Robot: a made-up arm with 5 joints.
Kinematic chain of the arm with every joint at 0, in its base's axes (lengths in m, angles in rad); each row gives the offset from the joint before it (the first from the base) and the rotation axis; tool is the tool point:
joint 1: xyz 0 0 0.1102 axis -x
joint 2: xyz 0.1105 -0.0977 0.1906 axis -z
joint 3: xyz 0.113 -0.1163 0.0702 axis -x
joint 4: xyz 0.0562 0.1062 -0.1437 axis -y
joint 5: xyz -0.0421 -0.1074 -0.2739 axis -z
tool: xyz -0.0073 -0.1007 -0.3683
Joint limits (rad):
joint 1: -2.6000..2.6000
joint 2: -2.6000..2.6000
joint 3: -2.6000..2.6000
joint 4: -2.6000..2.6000
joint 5: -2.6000..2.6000
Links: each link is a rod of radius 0.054 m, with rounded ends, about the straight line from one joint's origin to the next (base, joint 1, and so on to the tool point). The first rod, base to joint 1, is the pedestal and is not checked.
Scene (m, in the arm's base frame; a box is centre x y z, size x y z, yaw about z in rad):
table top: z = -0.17
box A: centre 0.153 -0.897 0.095 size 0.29 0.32 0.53 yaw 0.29
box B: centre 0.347 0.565 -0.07 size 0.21 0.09 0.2 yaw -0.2
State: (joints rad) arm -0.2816 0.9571 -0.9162 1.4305 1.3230
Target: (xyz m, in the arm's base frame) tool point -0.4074 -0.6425 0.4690
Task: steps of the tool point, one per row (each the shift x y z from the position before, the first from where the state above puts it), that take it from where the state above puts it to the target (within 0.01 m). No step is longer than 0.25 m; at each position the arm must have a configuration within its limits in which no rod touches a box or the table.
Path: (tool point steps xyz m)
1: -0.0154 -0.0471 0.1759
2: -0.0163 0.0051 0.1906
3: -0.0172 0.0621 0.1890
4: -0.1918 -0.1175 0.0464
5: -0.2192 -0.0659 0.0198
6: -0.2295 -0.0089 -0.0079
7: -0.2218 0.0489 -0.0351
8: -0.1968 0.1032 -0.0590

